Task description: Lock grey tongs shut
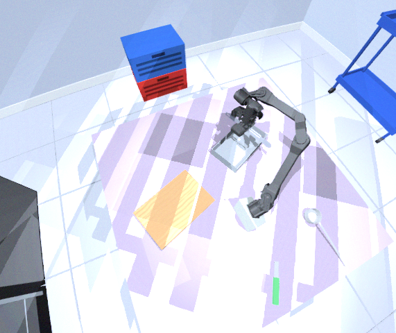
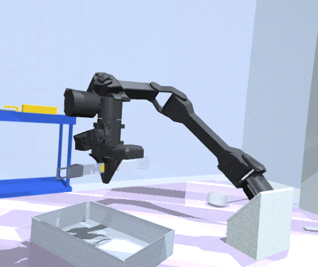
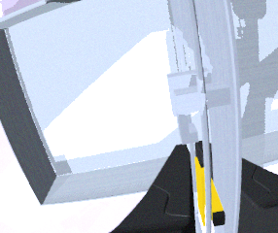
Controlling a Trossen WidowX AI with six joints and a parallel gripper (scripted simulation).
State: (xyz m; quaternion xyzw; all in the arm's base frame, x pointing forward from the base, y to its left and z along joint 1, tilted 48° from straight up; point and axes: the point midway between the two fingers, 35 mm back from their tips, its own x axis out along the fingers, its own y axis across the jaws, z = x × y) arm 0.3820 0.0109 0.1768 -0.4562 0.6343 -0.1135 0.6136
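Now: gripper tip 240 mm past the wooden board, 460 mm to the right of it and 150 mm above it. The rest, counted from my gripper tip: roasting tin (130 mm below); then yellow mark (10 mm ahead, 10 mm to the left, 40 mm above).
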